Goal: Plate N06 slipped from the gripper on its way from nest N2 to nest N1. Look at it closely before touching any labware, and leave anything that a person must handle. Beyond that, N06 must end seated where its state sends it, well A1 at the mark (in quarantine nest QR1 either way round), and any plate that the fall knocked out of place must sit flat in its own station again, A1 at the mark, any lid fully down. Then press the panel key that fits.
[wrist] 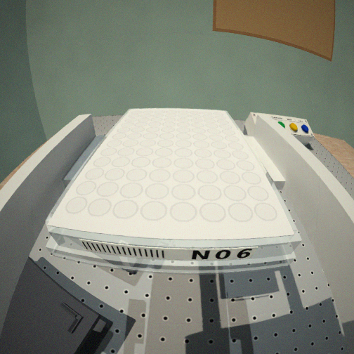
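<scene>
Plate N06 (172,175) fills the middle of the wrist view, upright and level, with a white top showing rows of round well outlines. Its near side carries a barcode and the label N06. My gripper (174,125) is shut on the plate, with one long pale finger along the left side and one along the right. The plate is held above the perforated deck. The panel (287,125) with green, yellow and blue keys stands behind the right finger. No nest label is readable, and the plate hides the deck behind it.
A dark grey station (55,305) with corner brackets lies on the perforated deck (165,285) at lower left. Shadows fall across the deck at lower right. A brown board (275,25) hangs on the green wall at upper right.
</scene>
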